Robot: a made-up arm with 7 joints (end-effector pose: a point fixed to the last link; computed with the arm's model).
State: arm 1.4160 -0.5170 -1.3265 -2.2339 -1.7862 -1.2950 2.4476
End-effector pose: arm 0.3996 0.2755 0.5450 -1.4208 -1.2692 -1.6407
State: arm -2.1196 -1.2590 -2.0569 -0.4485 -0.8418 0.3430 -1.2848
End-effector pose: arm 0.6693 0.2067 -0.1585 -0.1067 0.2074 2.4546
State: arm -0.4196 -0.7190 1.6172 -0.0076 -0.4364 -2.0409 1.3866
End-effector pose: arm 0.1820 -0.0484 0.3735 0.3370 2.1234 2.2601
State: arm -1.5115 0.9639 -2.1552 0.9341 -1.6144 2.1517 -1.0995
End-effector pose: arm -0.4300 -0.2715 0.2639 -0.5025 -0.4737 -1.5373
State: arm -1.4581 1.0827 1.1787 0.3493 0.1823 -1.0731 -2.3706
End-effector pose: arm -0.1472 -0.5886 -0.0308 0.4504 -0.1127 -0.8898
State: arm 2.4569 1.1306 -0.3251 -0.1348 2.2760 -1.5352 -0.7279
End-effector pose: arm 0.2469 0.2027 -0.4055 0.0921 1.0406 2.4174
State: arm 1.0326 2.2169 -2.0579 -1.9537 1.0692 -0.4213 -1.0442
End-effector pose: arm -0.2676 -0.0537 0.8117 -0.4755 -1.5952 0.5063
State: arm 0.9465 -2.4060 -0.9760 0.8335 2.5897 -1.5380 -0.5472
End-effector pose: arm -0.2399 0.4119 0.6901 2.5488 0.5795 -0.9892
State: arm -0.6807 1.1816 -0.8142 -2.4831 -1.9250 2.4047 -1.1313
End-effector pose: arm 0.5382 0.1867 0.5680 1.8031 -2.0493 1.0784
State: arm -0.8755 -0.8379 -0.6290 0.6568 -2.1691 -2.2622 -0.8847
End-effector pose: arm 0.4608 -0.6211 0.5628 -0.4709 2.3479 -0.5389
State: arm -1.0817 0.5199 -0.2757 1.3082 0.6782 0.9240 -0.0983
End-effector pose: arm 0.2475 0.2784 0.2741 -2.3972 0.4463 -1.4543
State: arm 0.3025 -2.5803 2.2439 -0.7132 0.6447 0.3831 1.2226
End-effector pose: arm 0.3109 -0.1668 0.4287 1.8157 -1.1034 0.2646
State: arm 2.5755 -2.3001 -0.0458 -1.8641 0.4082 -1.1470 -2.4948
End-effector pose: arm 0.4323 0.1152 0.0524 0.6917 0.3447 0.0446
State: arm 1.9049 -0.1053 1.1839 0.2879 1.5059 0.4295 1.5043
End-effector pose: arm 0.1968 0.0873 0.0992 0.6771 1.0586 1.1284
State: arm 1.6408 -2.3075 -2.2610 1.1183 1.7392 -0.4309 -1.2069
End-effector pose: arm -0.1628 0.8746 0.2374 2.3355 0.5648 -1.1747
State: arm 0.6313 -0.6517 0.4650 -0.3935 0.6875 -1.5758 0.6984
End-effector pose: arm 0.4125 0.1730 0.4478 -1.8907 1.3413 0.8427
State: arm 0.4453 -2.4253 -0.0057 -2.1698 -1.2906 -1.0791 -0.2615
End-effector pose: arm 0.4132 -0.4311 0.0021 1.1843 -1.1991 0.4439
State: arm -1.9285 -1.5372 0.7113 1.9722 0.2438 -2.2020 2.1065
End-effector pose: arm 0.3448 0.0181 0.1831 2.4182 -0.4568 0.5193
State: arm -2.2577 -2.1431 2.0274 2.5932 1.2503 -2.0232 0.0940
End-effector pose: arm 0.3810 -0.5588 0.0303 -0.4975 -2.6083 0.0821
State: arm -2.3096 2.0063 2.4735 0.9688 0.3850 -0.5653 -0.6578
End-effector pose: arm 0.3627 -0.4439 -0.2420 0.1535 0.0163 0.8830
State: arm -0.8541 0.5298 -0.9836 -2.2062 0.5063 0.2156 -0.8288
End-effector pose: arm -0.2360 0.0108 0.5519 -0.6562 -0.6711 -1.2516
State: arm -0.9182 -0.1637 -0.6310 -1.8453 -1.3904 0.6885 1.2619
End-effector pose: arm 0.3222 0.0263 0.3439 -0.9756 -0.6621 -0.4382
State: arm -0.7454 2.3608 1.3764 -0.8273 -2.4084 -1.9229 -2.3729
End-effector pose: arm 0.0492 -0.3738 -0.4563 -0.3924 1.6798 1.7512
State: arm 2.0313 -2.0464 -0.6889 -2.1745 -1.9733 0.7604 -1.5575
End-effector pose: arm -0.2955 0.1103 0.8565 0.2024 1.1493 -1.5619
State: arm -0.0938 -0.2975 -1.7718 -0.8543 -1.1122 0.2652 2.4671
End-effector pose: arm 0.4921 0.2235 0.6981 -1.6970 -0.7902 0.0590
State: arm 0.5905 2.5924 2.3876 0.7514 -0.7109 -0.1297 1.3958
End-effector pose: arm 0.1213 0.0118 0.5562 -2.1175 2.0918 0.4052
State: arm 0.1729 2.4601 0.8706 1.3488 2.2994 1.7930 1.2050
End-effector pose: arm -0.0553 -0.1339 0.3340 -1.2947 -1.3328 0.7014
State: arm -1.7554 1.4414 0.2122 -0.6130 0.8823 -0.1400 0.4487
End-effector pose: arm 0.0483 -0.3113 0.3855 -0.3273 -1.8166 1.6078
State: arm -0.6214 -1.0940 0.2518 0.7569 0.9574 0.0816 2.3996
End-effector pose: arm 0.1464 -0.1513 0.3764 0.0324 -1.5560 1.6078
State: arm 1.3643 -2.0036 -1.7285 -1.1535 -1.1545 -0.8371 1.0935
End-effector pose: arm 0.3418 0.1846 0.6479 0.5041 1.3582 1.8230
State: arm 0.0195 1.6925 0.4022 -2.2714 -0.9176 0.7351 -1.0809
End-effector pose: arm 0.1642 -0.5570 0.2483 0.4068 -1.4904 0.7105
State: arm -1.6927 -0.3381 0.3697 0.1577 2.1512 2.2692 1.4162
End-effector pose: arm 0.3528 -0.1520 0.2583 -1.0725 0.3463 -0.6013
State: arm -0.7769 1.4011 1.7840 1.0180 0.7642 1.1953 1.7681
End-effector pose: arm 0.1070 -0.2225 0.2019 2.8878 0.2585 0.8964
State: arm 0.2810 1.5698 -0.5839 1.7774 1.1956 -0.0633 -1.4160
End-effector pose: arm -0.0310 0.3217 -0.2061 1.4124 1.3049 1.1609
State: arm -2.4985 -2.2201 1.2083 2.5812 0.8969 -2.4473 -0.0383
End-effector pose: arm 0.3730 -0.3293 0.1194 -0.4115 -2.7862 0.1095
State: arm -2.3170 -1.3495 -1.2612 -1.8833 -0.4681 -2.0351 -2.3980
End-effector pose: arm 0.2608 0.4015 0.0954 -2.0888 -1.2670 0.2824
